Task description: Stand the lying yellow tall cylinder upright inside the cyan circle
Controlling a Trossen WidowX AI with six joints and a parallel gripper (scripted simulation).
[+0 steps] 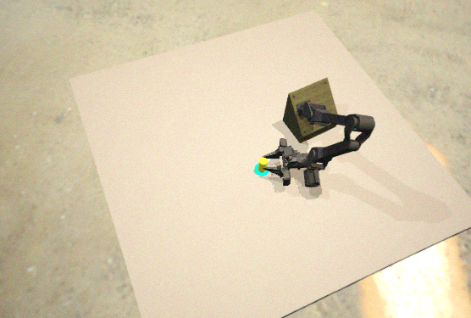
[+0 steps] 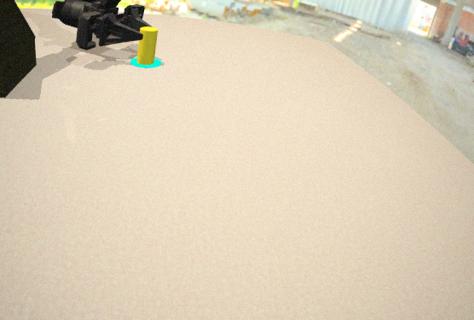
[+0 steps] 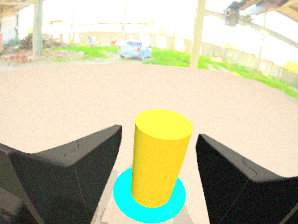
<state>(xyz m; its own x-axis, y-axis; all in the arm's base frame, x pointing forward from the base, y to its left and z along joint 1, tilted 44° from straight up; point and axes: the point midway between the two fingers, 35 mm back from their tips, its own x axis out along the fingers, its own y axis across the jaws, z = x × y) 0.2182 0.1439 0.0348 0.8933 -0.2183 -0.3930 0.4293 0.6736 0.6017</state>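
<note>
Right now the yellow cylinder is 2 cm below my gripper tip. Round my gripper tip: cyan circle (5 cm below).
</note>
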